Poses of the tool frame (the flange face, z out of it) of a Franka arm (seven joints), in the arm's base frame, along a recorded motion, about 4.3 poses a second.
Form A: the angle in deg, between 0 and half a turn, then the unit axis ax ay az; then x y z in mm.
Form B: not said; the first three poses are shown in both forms.
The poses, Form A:
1: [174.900, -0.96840, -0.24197, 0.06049, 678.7, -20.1, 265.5]
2: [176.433, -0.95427, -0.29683, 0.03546, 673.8, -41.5, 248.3]
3: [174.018, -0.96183, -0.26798, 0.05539, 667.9, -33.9, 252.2]
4: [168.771, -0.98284, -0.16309, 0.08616, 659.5, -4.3, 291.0]
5: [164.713, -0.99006, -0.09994, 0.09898, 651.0, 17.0, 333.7]
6: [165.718, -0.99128, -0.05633, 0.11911, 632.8, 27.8, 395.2]
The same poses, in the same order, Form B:
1: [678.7, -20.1, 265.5, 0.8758, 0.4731, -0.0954, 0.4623, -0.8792, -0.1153]
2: [673.8, -41.5, 248.3, 0.8214, 0.5682, -0.0491, 0.5638, -0.8220, -0.0804]
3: [667.9, -33.9, 252.2, 0.8506, 0.5199, -0.0783, 0.5083, -0.8513, -0.1298]
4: [659.5, -4.3, 291.0, 0.9326, 0.3343, -0.1360, 0.3007, -0.9282, -0.2192]
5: [651.0, 17.0, 333.7, 0.9611, 0.2205, -0.1662, 0.1683, -0.9450, -0.2805]
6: [632.8, 27.8, 395.2, 0.9658, 0.1393, -0.2186, 0.0806, -0.9628, -0.2578]
